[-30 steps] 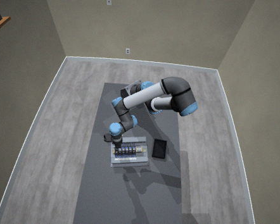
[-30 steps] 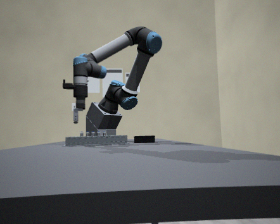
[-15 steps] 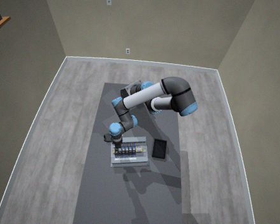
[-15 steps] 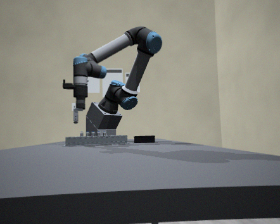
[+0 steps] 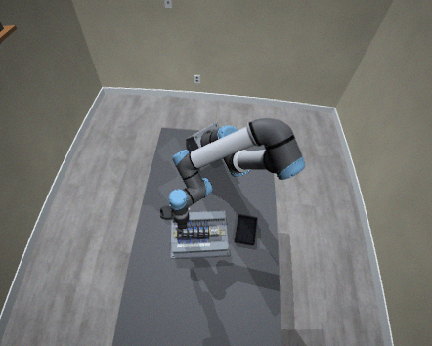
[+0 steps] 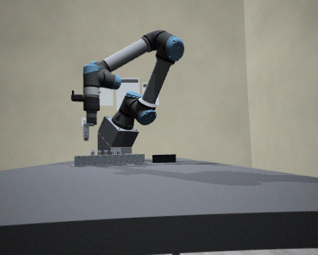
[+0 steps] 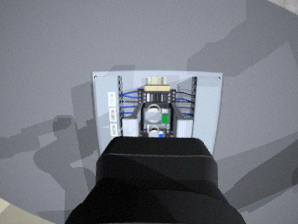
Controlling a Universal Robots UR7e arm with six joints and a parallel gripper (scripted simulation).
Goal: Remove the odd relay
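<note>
Right now my hand is 380 mm to the right of the black parts tray, 130 mm above it and 30 mm past it. From my hand the other things lie so: grey relay panel (120 mm below, 110 mm to the left, 10 mm behind).
</note>
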